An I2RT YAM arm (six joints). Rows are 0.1 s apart.
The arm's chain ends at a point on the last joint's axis. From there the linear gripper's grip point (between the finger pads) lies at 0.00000 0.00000 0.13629 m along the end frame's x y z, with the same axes.
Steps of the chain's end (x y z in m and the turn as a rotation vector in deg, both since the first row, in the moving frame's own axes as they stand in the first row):
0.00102, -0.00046, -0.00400, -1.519, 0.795, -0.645
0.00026, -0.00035, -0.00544, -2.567, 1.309, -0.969
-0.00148, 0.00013, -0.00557, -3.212, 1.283, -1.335
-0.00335, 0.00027, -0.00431, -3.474, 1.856, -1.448
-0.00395, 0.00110, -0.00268, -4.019, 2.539, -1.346
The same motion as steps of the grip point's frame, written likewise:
0.00293, 0.00314, -0.00406, -1.519, 0.795, -0.645
0.00342, 0.00573, -0.00561, -2.567, 1.309, -0.969
0.00166, 0.00773, -0.00582, -3.212, 1.283, -1.335
0.00117, 0.00847, -0.00463, -3.474, 1.856, -1.448
0.00219, 0.01058, -0.00315, -4.019, 2.539, -1.346

